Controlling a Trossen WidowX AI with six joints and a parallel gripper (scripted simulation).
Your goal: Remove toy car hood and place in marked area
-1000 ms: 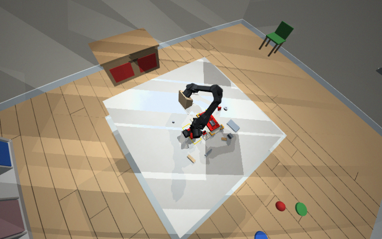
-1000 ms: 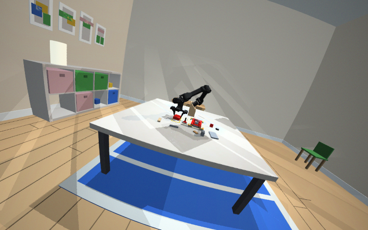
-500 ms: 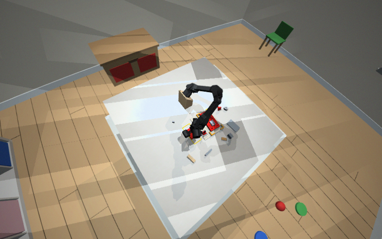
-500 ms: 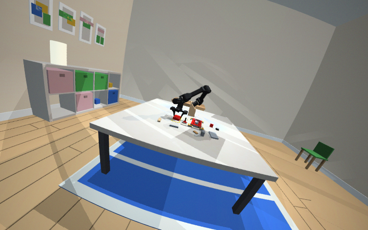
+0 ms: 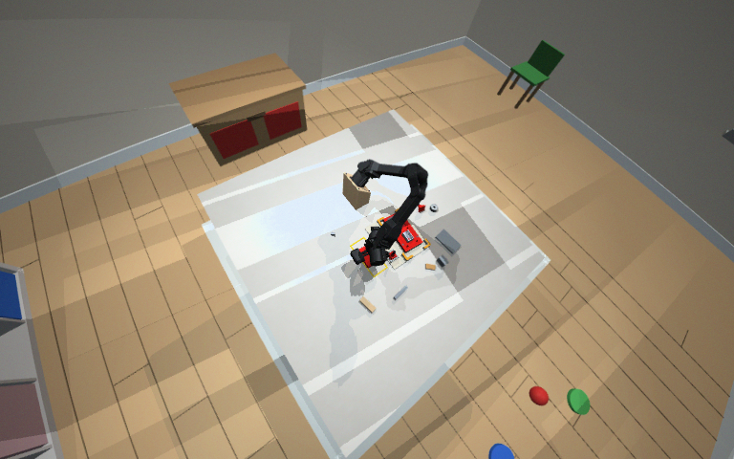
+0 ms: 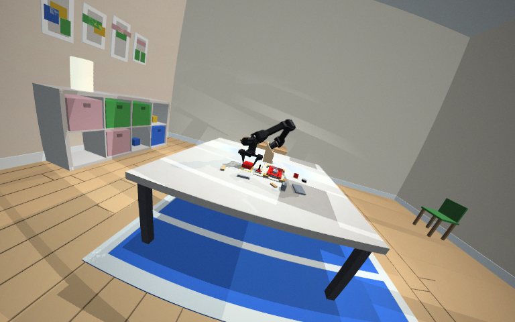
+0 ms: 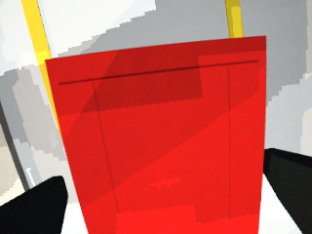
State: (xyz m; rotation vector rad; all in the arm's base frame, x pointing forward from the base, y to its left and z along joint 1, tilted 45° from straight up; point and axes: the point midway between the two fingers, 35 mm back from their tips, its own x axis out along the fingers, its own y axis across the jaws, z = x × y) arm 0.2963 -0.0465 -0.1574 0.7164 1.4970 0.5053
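Right now the red hood is right at my gripper tip.
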